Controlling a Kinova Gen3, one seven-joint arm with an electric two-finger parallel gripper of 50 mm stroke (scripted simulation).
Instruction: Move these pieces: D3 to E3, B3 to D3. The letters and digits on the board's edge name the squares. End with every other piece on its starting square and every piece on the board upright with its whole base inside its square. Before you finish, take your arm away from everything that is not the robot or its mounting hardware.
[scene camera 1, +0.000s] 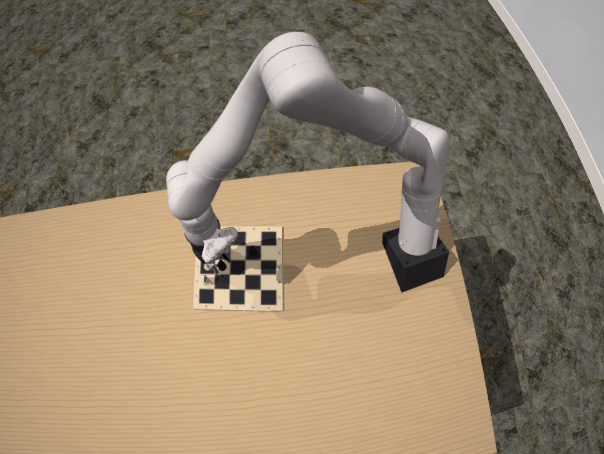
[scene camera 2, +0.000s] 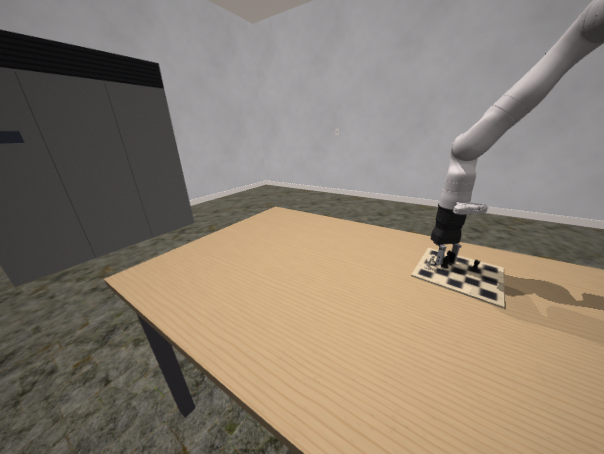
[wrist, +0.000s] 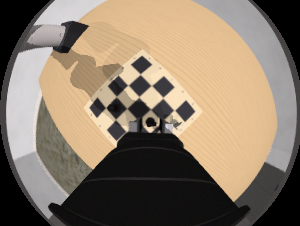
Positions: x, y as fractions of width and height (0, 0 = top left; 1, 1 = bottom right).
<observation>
I see my gripper (wrist: 0.50, 0.55) and a chessboard (scene camera 1: 0.41, 0.62).
The chessboard shows as well in scene camera 2 (scene camera 2: 0.81, 0.63) and in the wrist view (wrist: 0.47, 0.39).
</observation>
